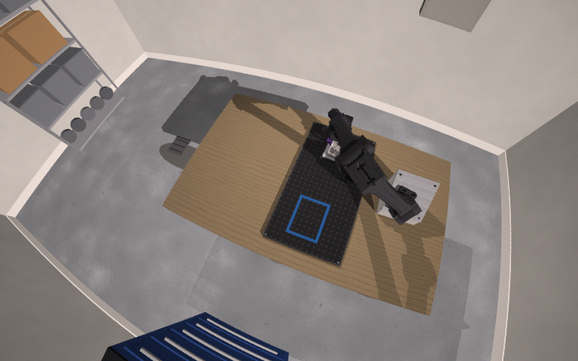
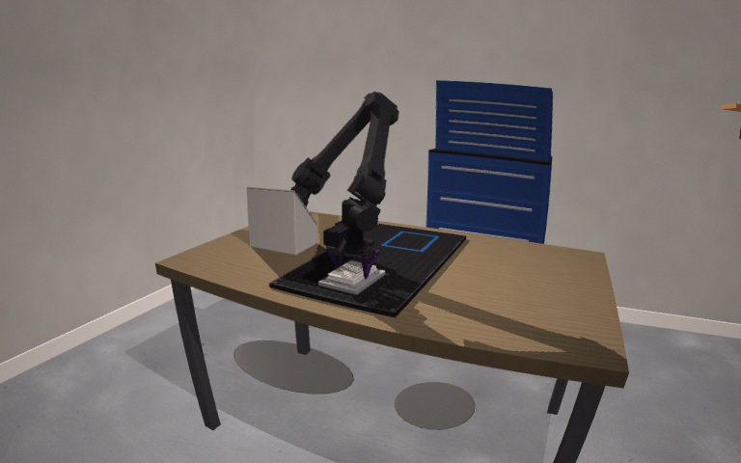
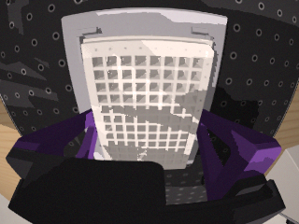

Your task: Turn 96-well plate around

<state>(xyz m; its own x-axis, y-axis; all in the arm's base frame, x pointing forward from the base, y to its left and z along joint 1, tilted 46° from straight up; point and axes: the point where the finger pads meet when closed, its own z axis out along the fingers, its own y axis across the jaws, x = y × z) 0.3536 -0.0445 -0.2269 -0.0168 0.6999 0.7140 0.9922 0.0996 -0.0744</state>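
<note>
Now: the grey plate nest N1 2 cm below my hand. The rest, counted from my hand: A1 label 6 cm ahead, 8 cm to the left, 1 cm below; white 96-well plate right at my hand.
</note>
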